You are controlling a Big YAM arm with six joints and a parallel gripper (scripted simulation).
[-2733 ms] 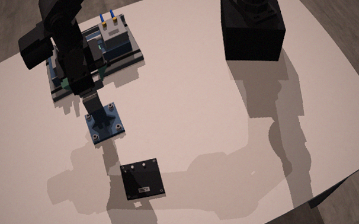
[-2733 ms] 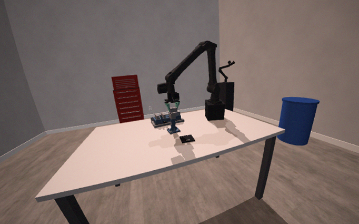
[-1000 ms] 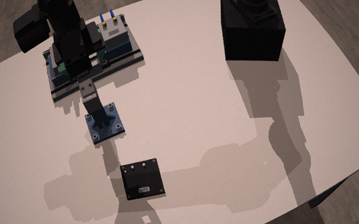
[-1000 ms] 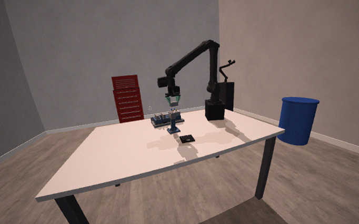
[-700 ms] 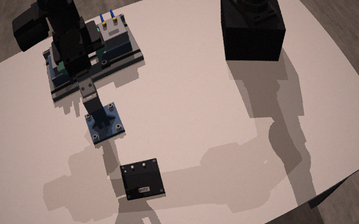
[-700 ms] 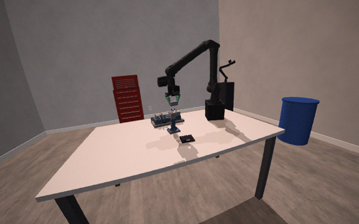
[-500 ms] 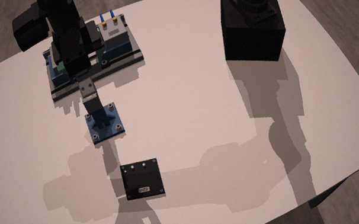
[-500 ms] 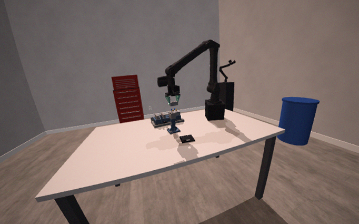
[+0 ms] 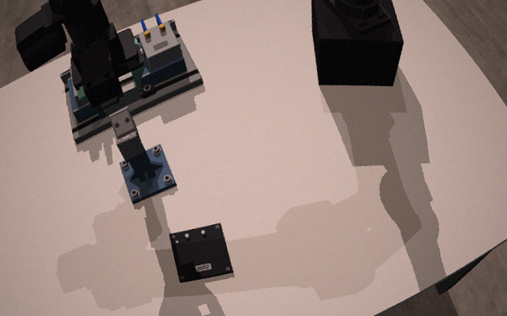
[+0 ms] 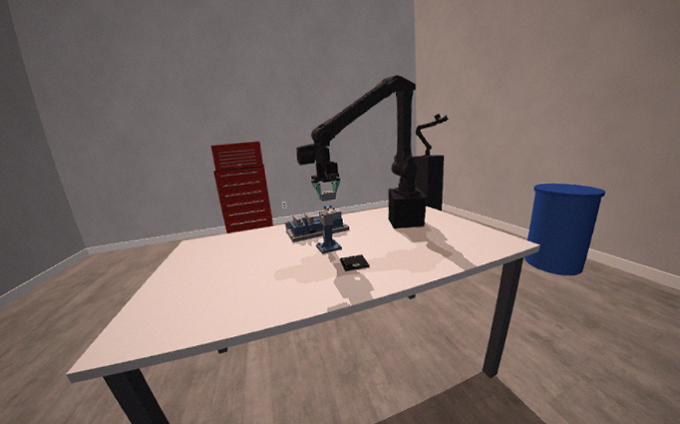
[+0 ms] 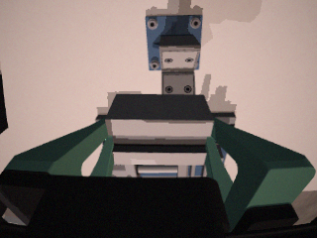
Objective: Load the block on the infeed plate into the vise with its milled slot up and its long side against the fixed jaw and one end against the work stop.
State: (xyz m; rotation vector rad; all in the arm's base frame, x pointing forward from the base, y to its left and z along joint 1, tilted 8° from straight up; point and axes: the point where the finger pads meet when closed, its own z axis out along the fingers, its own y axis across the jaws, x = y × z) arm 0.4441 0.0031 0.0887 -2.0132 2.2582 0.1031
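The fixed jaw is 24 cm to the right of my hand, 15 cm below it and 8 cm ahead of it. Round my hand: moving jaw (23 cm to the right, 15 cm below, 2 cm ahead); then dark short rod (19 cm to the right, 14 cm below, 5 cm ahead); then part (1 cm above).
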